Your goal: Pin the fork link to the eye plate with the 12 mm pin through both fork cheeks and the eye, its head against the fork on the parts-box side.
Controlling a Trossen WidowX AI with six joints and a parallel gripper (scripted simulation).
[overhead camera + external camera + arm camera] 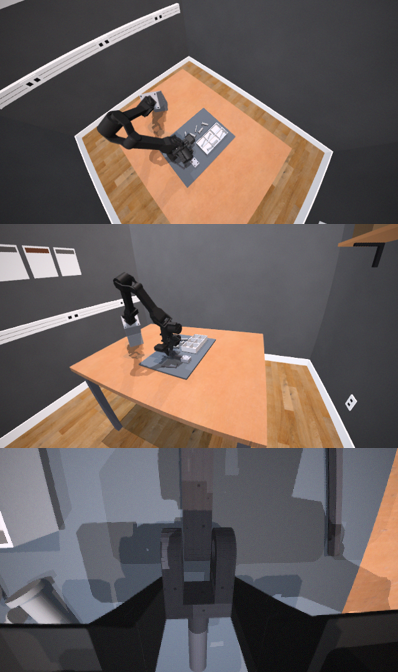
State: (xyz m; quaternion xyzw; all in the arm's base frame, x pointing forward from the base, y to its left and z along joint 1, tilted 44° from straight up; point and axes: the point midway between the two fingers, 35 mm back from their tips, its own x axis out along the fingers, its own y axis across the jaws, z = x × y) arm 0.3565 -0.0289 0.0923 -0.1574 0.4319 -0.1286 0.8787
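Right now the dark fork link is 30 mm below my hand. Round my hand: grey mat (30 mm ahead, 100 mm to the left, 60 mm below); then dark flat bar (40 mm ahead, 40 mm below); then thin dark bar (60 mm ahead, 80 mm to the right, 50 mm below).
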